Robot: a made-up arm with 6 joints.
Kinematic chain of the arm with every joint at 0, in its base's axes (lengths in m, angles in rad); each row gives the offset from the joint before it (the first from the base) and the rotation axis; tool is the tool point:
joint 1: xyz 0 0 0.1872 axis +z
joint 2: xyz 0 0 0 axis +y
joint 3: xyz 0 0 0.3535 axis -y
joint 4: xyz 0 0 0 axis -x
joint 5: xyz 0.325 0 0 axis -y
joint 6: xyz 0 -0.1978 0 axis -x
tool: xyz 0 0 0
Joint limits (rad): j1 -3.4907..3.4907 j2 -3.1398..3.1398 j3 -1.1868..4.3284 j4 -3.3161..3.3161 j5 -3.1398..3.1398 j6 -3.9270..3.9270
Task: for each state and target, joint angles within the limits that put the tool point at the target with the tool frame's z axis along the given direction. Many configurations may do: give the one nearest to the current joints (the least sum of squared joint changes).
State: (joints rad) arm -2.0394 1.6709 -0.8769 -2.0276 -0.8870 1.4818
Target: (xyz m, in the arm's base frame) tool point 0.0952 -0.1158 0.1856 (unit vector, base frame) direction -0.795 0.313 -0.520
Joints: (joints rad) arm -2.4244 1.3069 -1.1850 -2.4304 -0.8857 1.5690
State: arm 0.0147 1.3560 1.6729 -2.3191 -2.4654 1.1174
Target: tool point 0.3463 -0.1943 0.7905 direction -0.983 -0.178 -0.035
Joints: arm -0.8534 0.5476 1.9788 -2.3096 -2.7978 1.8906
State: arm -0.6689 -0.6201 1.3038 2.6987 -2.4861 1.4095
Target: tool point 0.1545 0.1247 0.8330 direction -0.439 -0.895 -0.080
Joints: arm -0.6414 -0.2296 0.7945 2.9065 -2.4827 1.5263
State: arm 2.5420 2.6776 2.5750 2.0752 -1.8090 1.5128
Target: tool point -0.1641 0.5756 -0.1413 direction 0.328 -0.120 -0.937
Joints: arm 1.7677 2.4585 1.7809 1.8176 -1.7548 1.1002
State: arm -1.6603 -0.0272 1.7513 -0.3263 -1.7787 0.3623
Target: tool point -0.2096 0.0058 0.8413 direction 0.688 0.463 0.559
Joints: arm -1.2455 0.1289 2.1327 -0.1029 -1.7650 0.9139
